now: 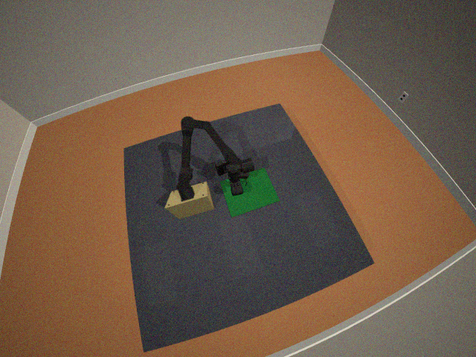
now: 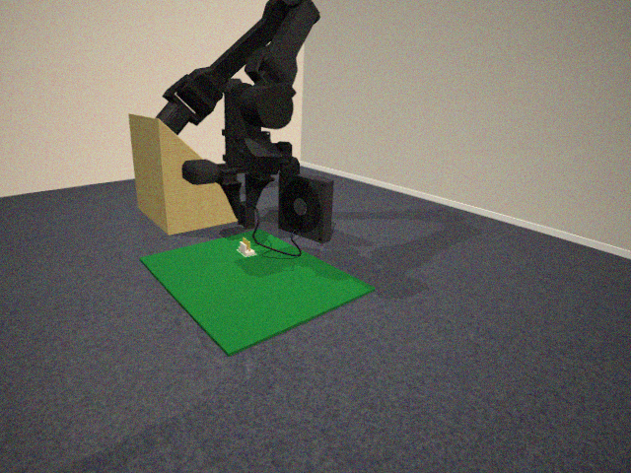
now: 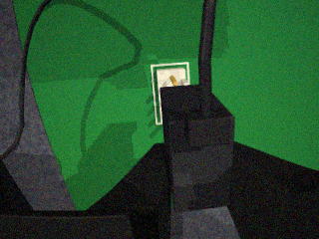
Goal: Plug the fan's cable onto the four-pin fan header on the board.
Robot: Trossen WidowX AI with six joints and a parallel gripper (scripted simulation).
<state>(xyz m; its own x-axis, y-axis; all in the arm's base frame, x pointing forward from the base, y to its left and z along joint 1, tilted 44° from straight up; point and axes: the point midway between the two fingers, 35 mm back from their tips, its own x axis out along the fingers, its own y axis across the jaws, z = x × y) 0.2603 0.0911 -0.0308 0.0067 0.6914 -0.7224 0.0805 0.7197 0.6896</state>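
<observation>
My gripper tip is 6 cm above the white four-pin fan header and 1 cm short of it. Round my gripper tip: dark fan plug (1 cm ahead, 1 cm above); green board (8 cm below, 8 cm ahead, 4 cm to the right); black fan (13 cm to the left, 1 cm below, 1 cm behind).
</observation>
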